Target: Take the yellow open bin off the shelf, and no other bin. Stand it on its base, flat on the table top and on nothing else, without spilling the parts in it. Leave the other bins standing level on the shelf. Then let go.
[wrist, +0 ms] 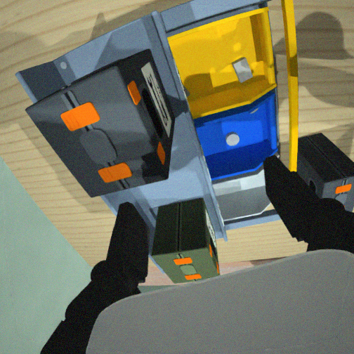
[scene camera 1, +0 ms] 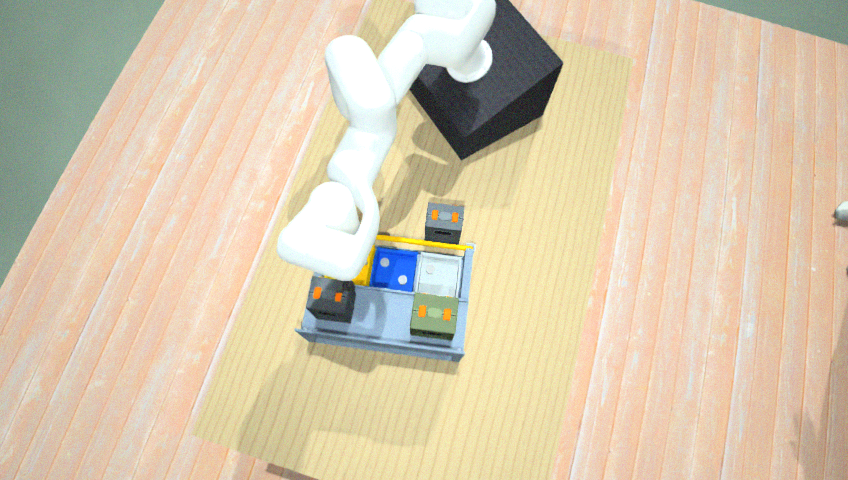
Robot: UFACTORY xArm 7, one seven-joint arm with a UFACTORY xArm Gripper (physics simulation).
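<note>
The yellow open bin stands on the shelf at one end of the row; the arm covers much of it in the scene view. A light grey part lies in it. The blue bin stands right beside it, with round parts inside, and the white bin is beyond the blue one. My gripper is open and empty, above the shelf. In the wrist view its fingertips appear below the yellow bin, one near the blue and white bins. The scene view hides the fingers.
A dark grey case and a green case stand on the shelf's other level. A yellow bar runs along the bin side. Another grey case stands outside that bar.
</note>
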